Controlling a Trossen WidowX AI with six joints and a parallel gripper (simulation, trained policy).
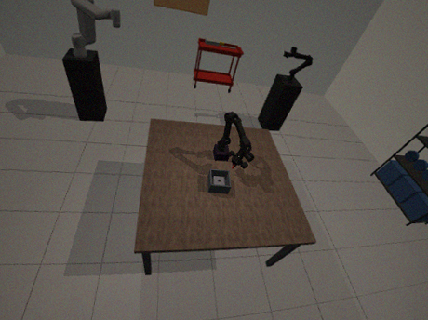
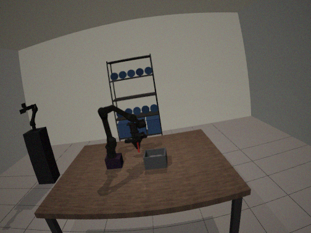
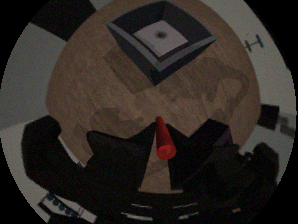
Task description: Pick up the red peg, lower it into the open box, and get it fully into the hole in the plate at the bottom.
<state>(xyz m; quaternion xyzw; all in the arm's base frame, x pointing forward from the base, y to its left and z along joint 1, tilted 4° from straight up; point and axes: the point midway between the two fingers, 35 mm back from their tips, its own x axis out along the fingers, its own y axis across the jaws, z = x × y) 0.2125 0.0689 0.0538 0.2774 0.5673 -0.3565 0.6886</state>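
My gripper tip is now 12 cm short of the pale plate, 14 cm to the left of it and 5 cm above it. From my gripper tip the other things lie so: red peg: 1 cm above; grey box: 12 cm ahead, 14 cm to the right, 7 cm below.
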